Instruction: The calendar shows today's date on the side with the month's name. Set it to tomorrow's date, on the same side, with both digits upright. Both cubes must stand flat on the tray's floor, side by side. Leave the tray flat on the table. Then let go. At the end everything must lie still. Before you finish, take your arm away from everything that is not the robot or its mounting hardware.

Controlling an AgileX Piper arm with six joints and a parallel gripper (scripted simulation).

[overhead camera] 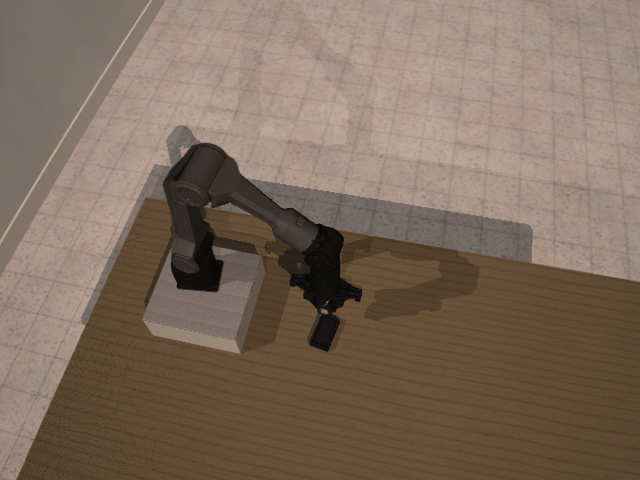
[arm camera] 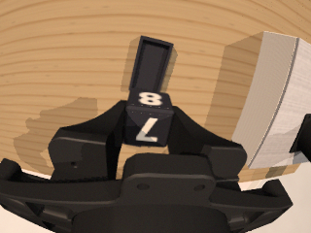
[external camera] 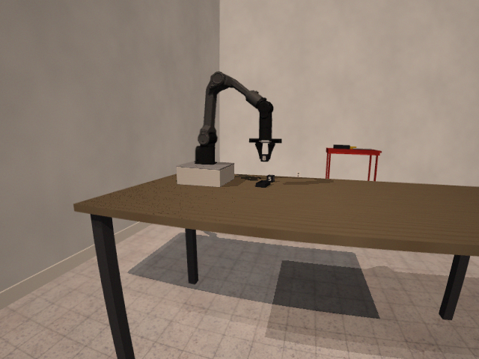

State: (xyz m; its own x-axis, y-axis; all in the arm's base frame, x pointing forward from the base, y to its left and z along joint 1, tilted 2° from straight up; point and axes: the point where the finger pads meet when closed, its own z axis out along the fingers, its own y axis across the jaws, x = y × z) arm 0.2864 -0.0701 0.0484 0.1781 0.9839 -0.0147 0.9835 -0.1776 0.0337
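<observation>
The tray lies 10 mm behind my hand, 10 mm to the right of it and 120 mm below it. The rest, counted from my hand: black number cube (right at my hand).
</observation>
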